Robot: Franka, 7 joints.
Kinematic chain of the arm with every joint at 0, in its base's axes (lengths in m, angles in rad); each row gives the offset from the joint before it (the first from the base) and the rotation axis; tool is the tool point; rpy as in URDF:
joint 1: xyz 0 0 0.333 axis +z
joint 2: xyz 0 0 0 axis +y
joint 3: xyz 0 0 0.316 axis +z
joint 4: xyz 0.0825 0 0 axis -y
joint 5: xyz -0.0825 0 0.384 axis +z
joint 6: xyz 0 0 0 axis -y
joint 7: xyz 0.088 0 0 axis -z
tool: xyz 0 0 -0.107 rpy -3.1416 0 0
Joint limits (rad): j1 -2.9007..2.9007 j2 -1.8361..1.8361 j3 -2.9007..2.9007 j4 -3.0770..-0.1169 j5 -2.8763..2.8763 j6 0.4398..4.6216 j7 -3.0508..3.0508
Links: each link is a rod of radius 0.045 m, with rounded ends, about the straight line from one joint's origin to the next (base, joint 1, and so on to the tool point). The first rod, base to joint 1, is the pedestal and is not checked.
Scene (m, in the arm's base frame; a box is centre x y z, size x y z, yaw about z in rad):
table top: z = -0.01
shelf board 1: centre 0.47 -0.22 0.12 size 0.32 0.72 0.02 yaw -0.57
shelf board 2: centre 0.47 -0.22 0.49 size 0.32 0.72 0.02 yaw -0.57
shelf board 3: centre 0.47 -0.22 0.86 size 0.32 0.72 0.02 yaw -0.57
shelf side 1: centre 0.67 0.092 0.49 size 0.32 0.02 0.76 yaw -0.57
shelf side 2: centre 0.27 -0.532 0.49 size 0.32 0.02 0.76 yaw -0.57
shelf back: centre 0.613 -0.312 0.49 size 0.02 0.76 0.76 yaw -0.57
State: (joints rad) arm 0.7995 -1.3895 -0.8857 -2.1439 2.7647 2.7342 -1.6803
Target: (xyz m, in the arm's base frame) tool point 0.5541 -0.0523 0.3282
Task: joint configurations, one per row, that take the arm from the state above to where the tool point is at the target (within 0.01 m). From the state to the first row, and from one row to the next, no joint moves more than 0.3 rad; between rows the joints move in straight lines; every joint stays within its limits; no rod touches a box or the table.
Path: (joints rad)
1: 1.0291 -1.4965 -0.7555 -2.2868 2.7012 2.5951 -1.6916
2: 1.2587 -1.6034 -0.6252 -2.4297 2.6377 2.4559 -1.7028
3: 1.4882 -1.7104 -0.4950 -2.5726 2.5741 2.3168 -1.7141
4: 1.7178 -1.8173 -0.3648 -2.7155 2.5106 2.1777 -1.7253
5: 1.6495 -1.7492 -0.6466 -2.7238 2.5786 2.3763 -1.7141
6: 1.5812 -1.6811 -0.9285 -2.7320 2.6466 2.5750 -1.7028
7: 1.5129 -1.6129 -1.2103 -2.7402 2.7146 2.7736 -1.6916
8: 1.4447 -1.5448 -1.4922 -2.7484 2.7826 2.9723 -1.6803
9: 1.5063 -1.5331 -1.5167 -2.5436 2.7630 2.8754 -1.6803
10: 1.5680 -1.5214 -1.5412 -2.3389 2.7434 2.7786 -1.6803
11: 1.6297 -1.5097 -1.5658 -2.1341 2.7237 2.6817 -1.6803

